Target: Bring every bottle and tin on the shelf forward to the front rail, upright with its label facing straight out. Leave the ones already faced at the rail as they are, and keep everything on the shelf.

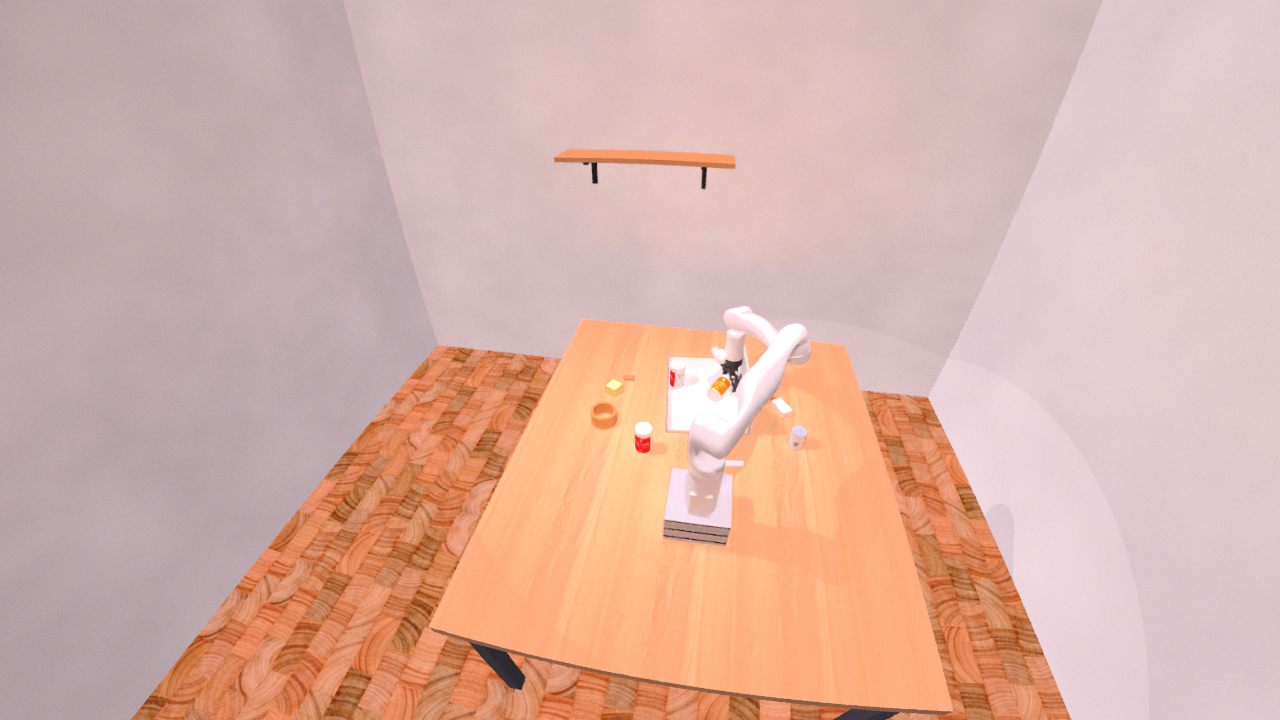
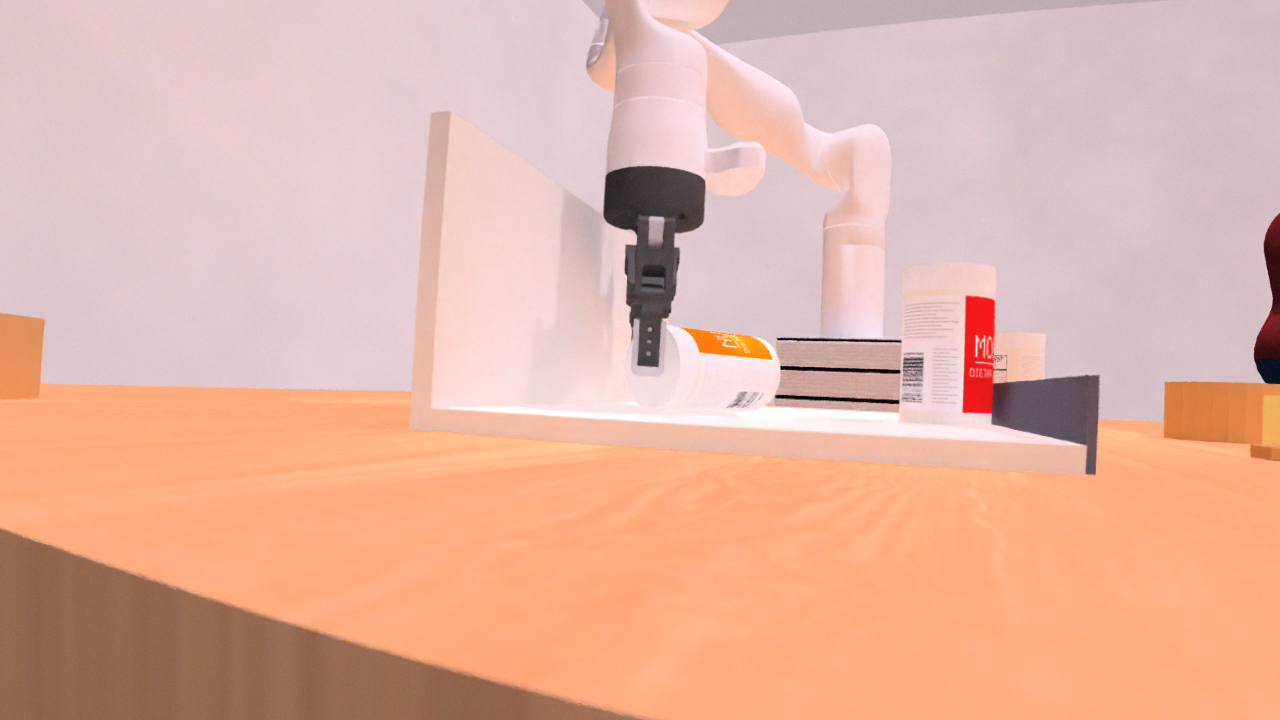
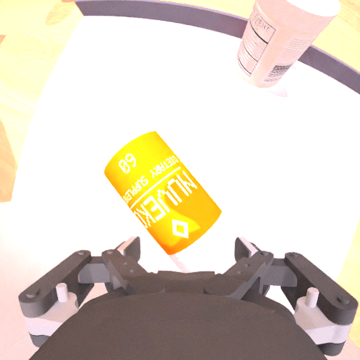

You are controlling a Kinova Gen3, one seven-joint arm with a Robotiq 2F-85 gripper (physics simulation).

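Places are measured from the arm's base along level axes (x back, y left, z down), in metres.
Where they show: gripper, fingertip midpoint: (image 1: 728,385) (image 2: 644,376); arm's base, origin of the base link: (image 1: 700,502) (image 2: 851,342).
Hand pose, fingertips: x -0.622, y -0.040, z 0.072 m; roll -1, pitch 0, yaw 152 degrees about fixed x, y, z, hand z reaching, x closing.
Things, the pixels of their centre, and the offset from my fingertips. Level surfaces: height alone.
- white bottle with an orange label, body centre: (image 2: 704,370) (image 1: 719,388) dx +0.036, dy +0.033, dz -0.007 m
- white bottle with a red label, body centre: (image 2: 947,346) (image 1: 677,374) dx +0.016, dy +0.208, dz -0.027 m
- red bottle with a white lid, body centre: (image 1: 643,438) dx +0.369, dy +0.264, dz -0.016 m
- table, its level: dz +0.033 m
- white tin, body centre: (image 1: 797,437) dx +0.236, dy -0.264, dz -0.002 m
- small white block, body centre: (image 1: 779,406) dx +0.060, dy -0.208, dz +0.020 m
- brown ring, body centre: (image 2: 1224,412) (image 1: 603,415) dx +0.269, dy +0.438, dz +0.009 m
- yellow block, body centre: (image 1: 614,388) dx +0.109, dy +0.444, dz +0.015 m
The white shelf (image 1: 684,413) (image 2: 805,440) (image 3: 75,100) has a back panel and a dark front rail (image 2: 1047,407) (image 3: 150,9). A white bottle with an orange label (image 1: 718,387) (image 2: 729,371) (image 3: 162,192) lies on its side, slanted, away from the rail. A white bottle with a red label (image 1: 677,374) (image 2: 944,358) (image 3: 282,42) stands upright at the rail, its red label turned toward the rail side. My gripper (image 1: 733,381) (image 2: 648,349) (image 3: 186,247) points down and is open, its fingers either side of the lying bottle's white end, which the gripper partly hides.
A red bottle with a white lid (image 1: 642,437) stands on the table (image 1: 581,555), outside the shelf. A white tin (image 1: 797,437) and a small white block (image 1: 782,408) are right of it. A brown ring (image 1: 604,415) and a yellow block (image 1: 614,387) are left of the shelf.
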